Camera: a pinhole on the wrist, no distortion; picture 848 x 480 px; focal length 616.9 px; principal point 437.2 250.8 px. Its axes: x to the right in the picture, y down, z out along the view. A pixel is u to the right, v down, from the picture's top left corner.
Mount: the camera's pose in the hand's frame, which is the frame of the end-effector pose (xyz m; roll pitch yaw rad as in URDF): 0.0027 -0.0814 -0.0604 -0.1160 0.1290 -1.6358
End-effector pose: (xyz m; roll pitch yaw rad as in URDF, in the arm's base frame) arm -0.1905 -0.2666 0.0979 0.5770 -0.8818 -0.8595
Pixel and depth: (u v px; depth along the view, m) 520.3 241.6 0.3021
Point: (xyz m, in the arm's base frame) -0.4315 -0.3895 0.1871
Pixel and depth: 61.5 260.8 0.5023
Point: -0.4954 -0.1113 0.4680
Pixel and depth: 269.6 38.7 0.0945
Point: -0.2552 -0.3109 0.0821
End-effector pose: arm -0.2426 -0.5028 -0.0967 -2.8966 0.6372 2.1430
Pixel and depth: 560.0 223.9 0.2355
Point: -0.3731 -0.6599 -0.2045
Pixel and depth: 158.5 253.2 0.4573
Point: -0.1717 -0.6897 -0.4731
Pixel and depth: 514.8 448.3 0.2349
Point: -0.3997 -0.5916 -0.2517
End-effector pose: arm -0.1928 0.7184 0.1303 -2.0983 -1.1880 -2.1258
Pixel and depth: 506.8 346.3 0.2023
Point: -0.0258 0.6437 0.1984
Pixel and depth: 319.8 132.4 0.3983
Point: 0.0313 0.4513 0.0589
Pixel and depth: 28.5 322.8 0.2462
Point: -0.1472 0.5077 0.1413
